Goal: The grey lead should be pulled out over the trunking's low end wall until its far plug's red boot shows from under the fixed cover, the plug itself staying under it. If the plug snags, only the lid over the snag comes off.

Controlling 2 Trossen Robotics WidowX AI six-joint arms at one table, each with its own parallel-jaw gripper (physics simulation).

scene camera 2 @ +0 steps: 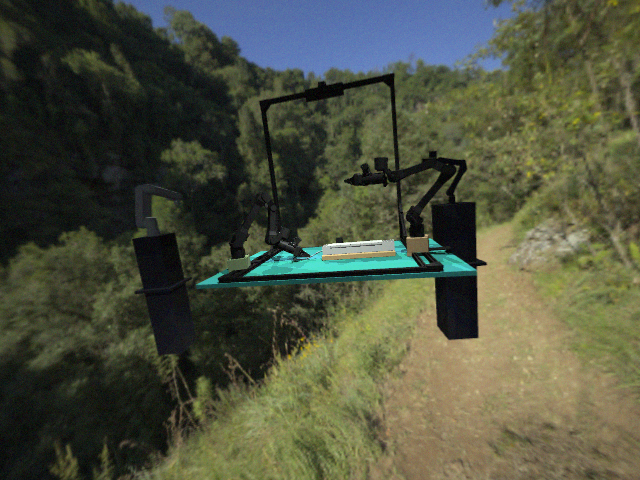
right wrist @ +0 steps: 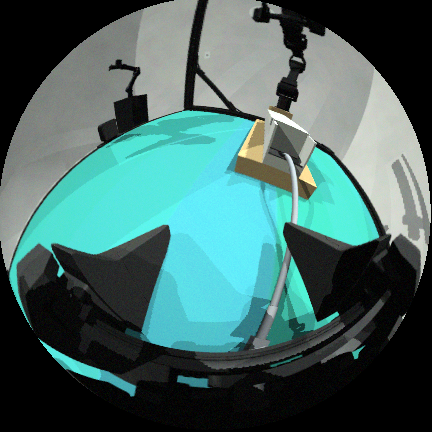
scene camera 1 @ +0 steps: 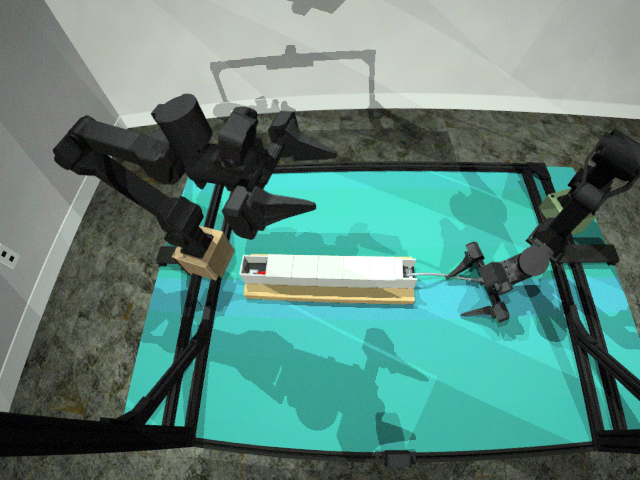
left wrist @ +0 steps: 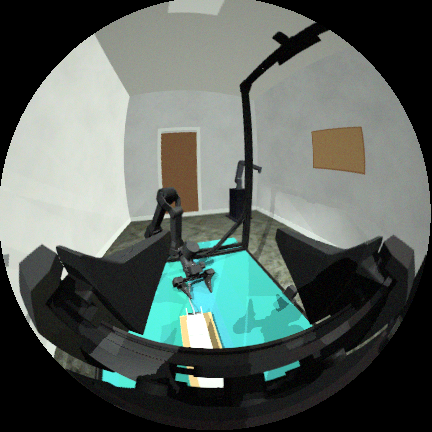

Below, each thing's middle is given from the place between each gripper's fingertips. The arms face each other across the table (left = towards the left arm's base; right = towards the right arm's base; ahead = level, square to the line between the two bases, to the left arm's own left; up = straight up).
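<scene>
From my right hand: grey lead (right wrist: 294, 191) 1 cm above, 7 cm ahead, 17 cm to the left; trunking (scene camera 1: 401, 291) 3 cm above, 8 cm ahead, 28 cm to the left. Grey lead nearest to my right hand of the things named here, going by their middles.
From my left hand: trunking 38 cm below, 5 cm ahead, 2 cm to the left; grey lead 39 cm below, 3 cm ahead, 9 cm to the right.
</scene>
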